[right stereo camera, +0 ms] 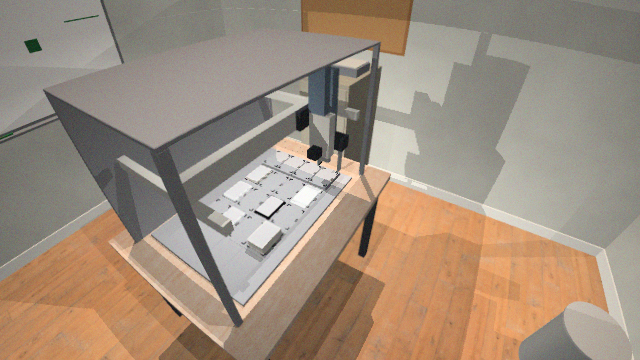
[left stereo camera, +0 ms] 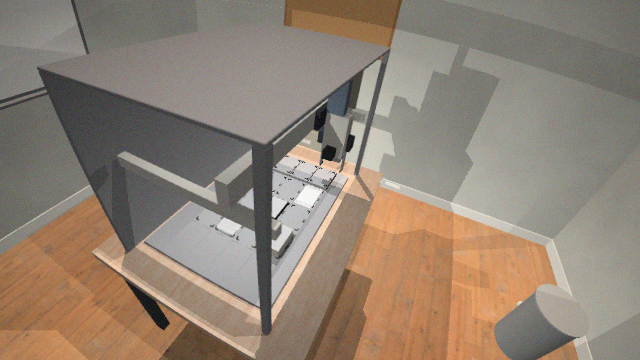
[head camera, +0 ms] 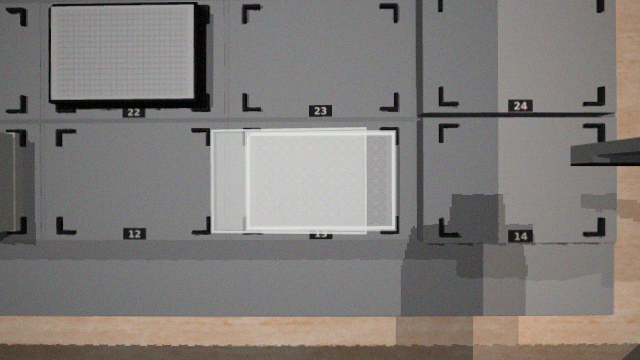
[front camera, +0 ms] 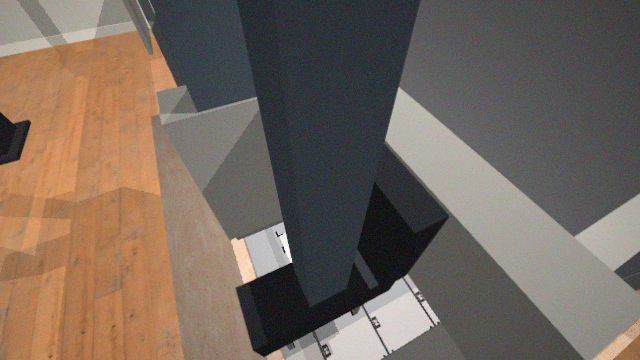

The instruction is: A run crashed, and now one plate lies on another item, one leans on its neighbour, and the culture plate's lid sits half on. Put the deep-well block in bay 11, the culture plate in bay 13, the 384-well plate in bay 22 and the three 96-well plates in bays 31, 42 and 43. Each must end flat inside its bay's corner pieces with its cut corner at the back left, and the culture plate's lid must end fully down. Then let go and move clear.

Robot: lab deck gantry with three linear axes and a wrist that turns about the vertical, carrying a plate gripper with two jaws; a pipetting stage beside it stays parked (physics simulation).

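Frame: origin at the robot's base, x ahead, y down, z left, level; centimetres.
Seen in the pictures: gripper, between the fingertips: (right stereo camera: 328,167) (left stereo camera: 330,167) (head camera: 609,277); robot's base, origin of its link: (right stereo camera: 263,255) (left stereo camera: 278,258).
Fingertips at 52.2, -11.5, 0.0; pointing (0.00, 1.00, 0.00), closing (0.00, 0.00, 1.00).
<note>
Offsets run from my fingertips to a thing's top centre, as dx, dy, dz. "spot": to the spot under its first point.
The culture plate @(-15.7, +9.3, +4.3) (head camera: 382,180) (right stereo camera: 306,196) (left stereo camera: 309,196) lies in bay 13; its clear lid @(spot: -20.5, +9.9, +4.2) (head camera: 229,182) is shifted left, overhanging the left side and leaving the right strip uncovered. My gripper (left stereo camera: 331,167) (right stereo camera: 330,165) is open and empty, high over the right end of the deck; a jaw enters the head view at its right edge. The 384-well plate @(-29.4, +10.1, +15.0) (head camera: 122,52) (right stereo camera: 270,206) lies in bay 22. The deep-well block @(-45.8, +7.3, +4.3) (head camera: 7,182) (right stereo camera: 265,236) stands at bay 11. White 96-well plates @(-45.8, +10.1, +25.7) (right stereo camera: 234,215) @(-29.4, +10.1, +36.4) (right stereo camera: 238,190) @(-13.0, +10.1, +36.4) (right stereo camera: 259,173) lie at bays 31, 42 and 43. Cut corners are too small to tell.
The raised deck section with bays 14 @(spot: -0.7, +10.0, +4.7) (head camera: 470,175) and 24 @(spot: -0.7, +10.0, +14.1) (head camera: 470,60) stands right of bay 13, with a step edge between. A gantry beam (right stereo camera: 240,142) spans the deck. Enclosure posts @(spot: -79.3, -36.2, -10.9) (left stereo camera: 262,240) (right stereo camera: 197,240) stand at the corners. The gripper's column (front camera: 330,150) blocks the front view.
</note>
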